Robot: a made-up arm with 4 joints.
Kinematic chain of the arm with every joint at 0, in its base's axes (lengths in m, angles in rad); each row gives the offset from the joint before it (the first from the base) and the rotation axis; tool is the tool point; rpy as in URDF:
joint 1: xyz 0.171 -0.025 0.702 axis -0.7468 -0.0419 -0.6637
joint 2: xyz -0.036 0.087 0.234 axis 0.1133 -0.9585 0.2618
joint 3: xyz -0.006 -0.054 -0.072 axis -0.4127 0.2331 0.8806
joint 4: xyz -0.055 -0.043 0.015 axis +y
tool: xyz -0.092 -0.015 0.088 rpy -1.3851 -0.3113 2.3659
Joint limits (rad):
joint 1: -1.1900..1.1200
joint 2: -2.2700..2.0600
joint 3: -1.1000..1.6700
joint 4: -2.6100..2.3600
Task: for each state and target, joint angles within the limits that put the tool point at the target. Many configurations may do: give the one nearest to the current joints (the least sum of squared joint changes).
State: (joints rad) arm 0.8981 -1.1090 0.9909 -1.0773
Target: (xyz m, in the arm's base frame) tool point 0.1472 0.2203 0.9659
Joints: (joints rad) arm 1.1200 -0.7146 1.0161 -0.4449
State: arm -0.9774 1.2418 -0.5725 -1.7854
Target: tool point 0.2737 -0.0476 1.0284
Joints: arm -1.1900 1.9484 -1.0898 -2.3745
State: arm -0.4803 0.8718 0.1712 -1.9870
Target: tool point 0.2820 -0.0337 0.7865
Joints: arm -0.3766 0.9907 0.2027 -2.3221
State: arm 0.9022 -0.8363 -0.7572 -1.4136
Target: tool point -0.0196 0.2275 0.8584
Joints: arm 0.3634 -0.8225 -0.8589 -1.3784
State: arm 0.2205 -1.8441 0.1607 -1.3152
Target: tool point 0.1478 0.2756 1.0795
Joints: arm 0.5605 -2.0351 -0.0638 -1.3489
